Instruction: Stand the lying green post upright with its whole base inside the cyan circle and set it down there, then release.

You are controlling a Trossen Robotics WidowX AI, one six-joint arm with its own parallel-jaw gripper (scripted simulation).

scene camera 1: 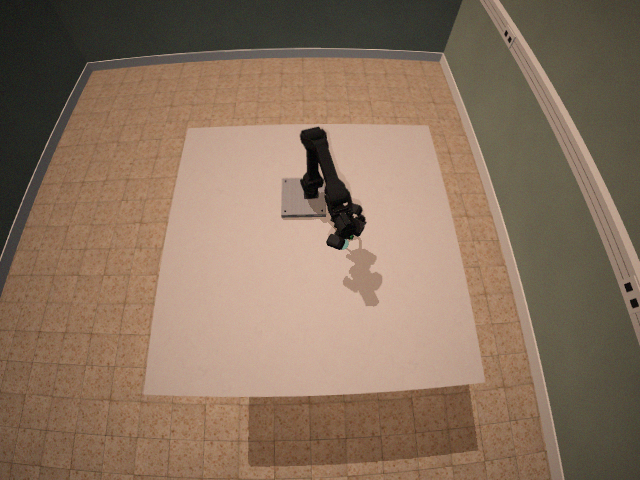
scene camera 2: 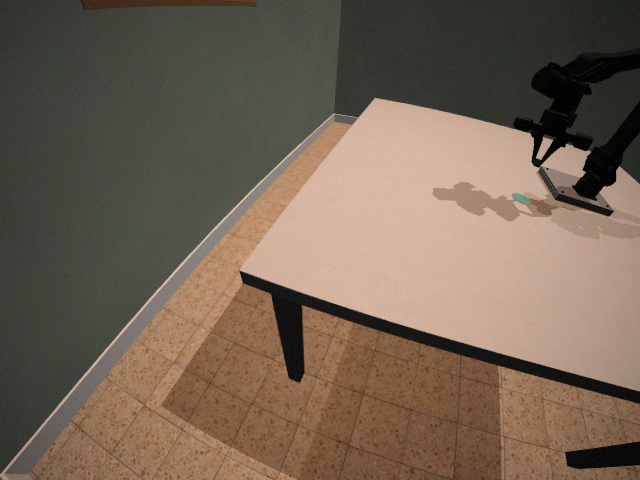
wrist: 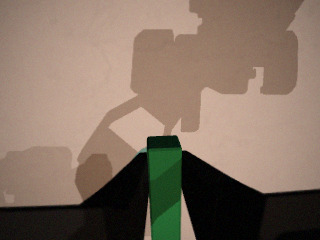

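Note:
Scene camera 2 shows me my gripper [scene camera 2: 535, 163], and when I consider the wrist view, I see the gripper [wrist: 163, 159] there too.

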